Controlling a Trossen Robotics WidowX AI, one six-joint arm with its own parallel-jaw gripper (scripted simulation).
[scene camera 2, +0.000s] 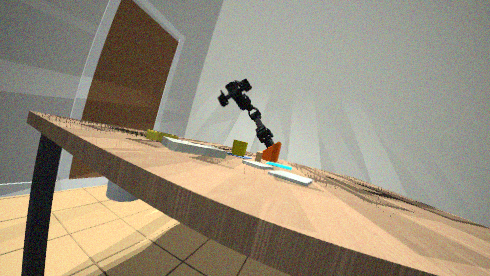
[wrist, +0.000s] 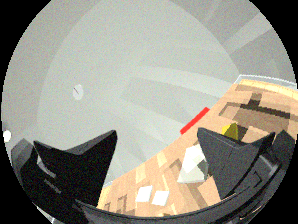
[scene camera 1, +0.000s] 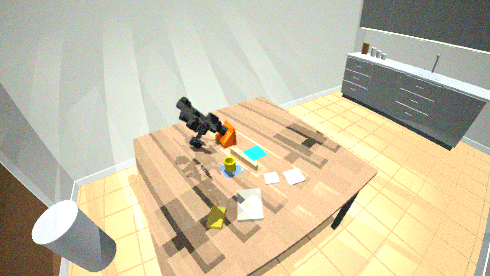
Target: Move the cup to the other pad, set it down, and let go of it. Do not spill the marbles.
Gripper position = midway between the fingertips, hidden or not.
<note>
The gripper [wrist: 157,134] is open, with nothing in its grasp. Also in view: a white block [scene camera 1: 249,207].
The white block is seen too in scene camera 2 [scene camera 2: 176,145] and in the wrist view [wrist: 194,169].
</note>
